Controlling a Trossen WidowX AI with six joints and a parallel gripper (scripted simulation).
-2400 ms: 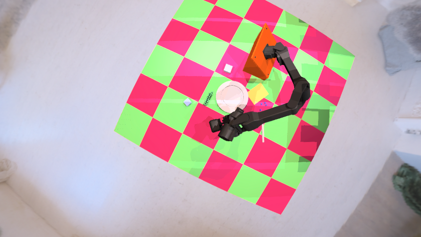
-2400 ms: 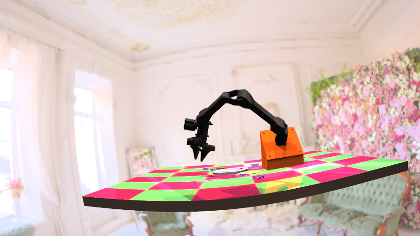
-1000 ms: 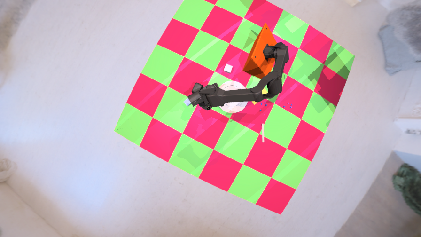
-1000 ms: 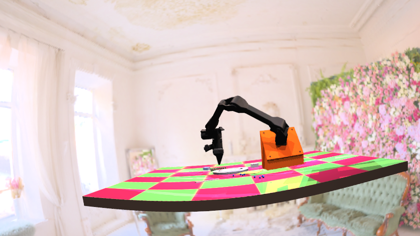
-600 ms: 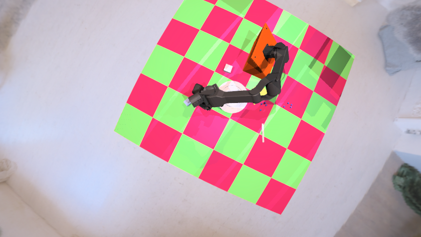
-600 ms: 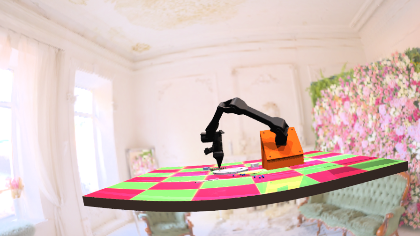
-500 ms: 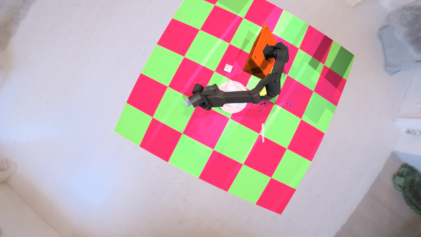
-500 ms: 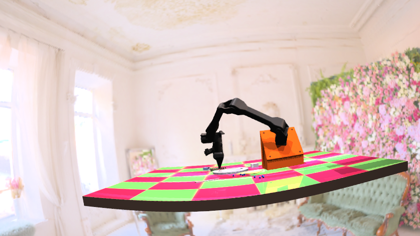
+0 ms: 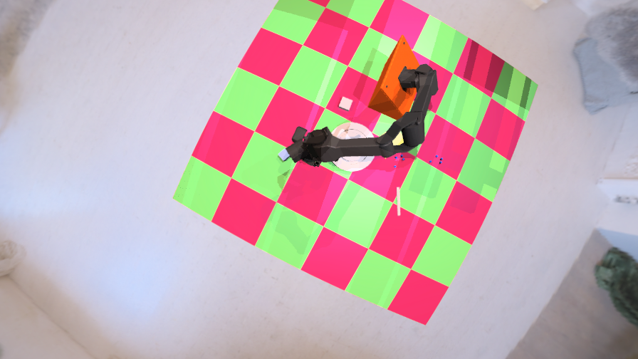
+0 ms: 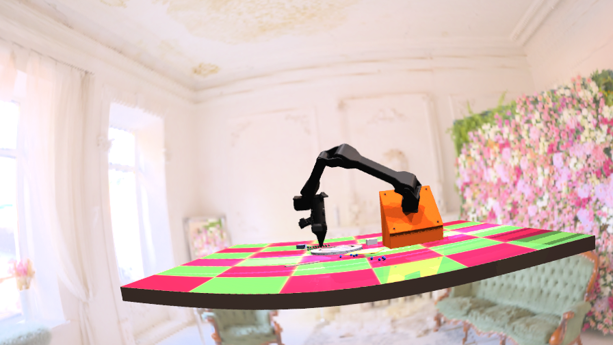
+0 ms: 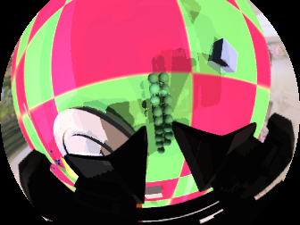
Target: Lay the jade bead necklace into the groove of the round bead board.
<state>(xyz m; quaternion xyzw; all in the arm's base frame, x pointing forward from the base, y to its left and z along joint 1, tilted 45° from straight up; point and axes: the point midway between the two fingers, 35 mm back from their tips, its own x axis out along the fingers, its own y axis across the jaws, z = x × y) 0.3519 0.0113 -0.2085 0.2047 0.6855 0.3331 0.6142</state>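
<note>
My gripper tip is now 12 cm to the right of the round bead board and 8 cm past it. From my gripper tip the other things lie so: pale blue cube 10 cm to the right, 10 cm ahead; white cube 21 cm behind; yellow patch 24 cm to the left, 18 cm behind, 1 cm below.
</note>
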